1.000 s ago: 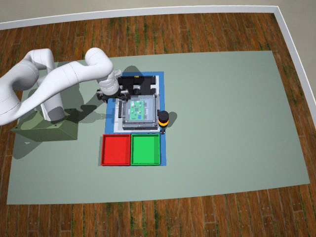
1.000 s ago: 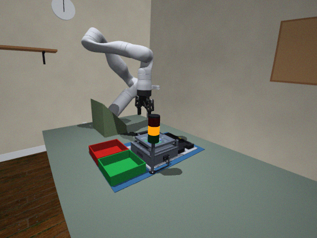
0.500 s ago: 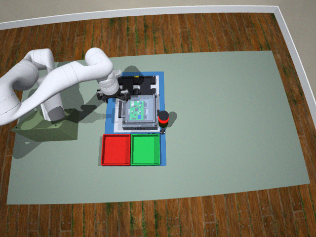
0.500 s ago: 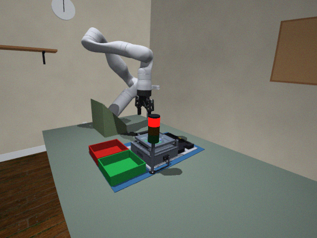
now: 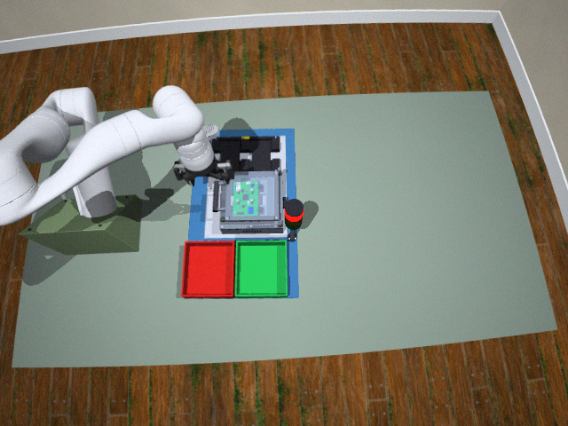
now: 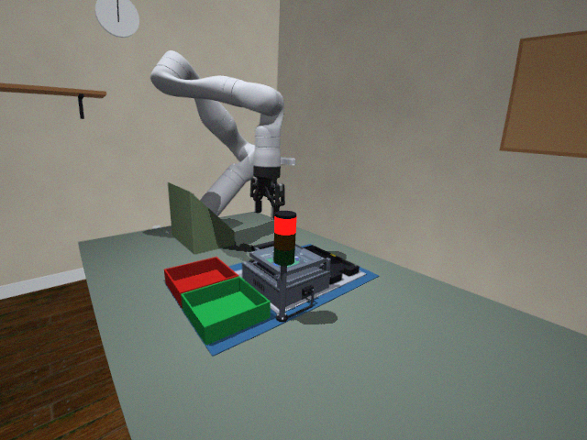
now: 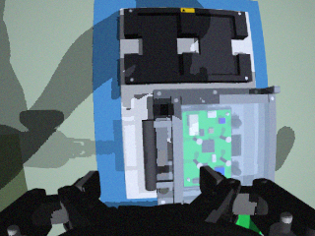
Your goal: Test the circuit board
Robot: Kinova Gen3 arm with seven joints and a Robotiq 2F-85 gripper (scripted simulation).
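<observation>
Right now my hand is 2 cm short of the black latch hook, 6 cm to the right of it and 10 cm above it. Round my hand: nest: 9 cm ahead, 1 cm to the left, 12 cm below; green circuit board: 8 cm ahead, 12 cm below; clear lid: 9 cm ahead, 10 cm below.
</observation>
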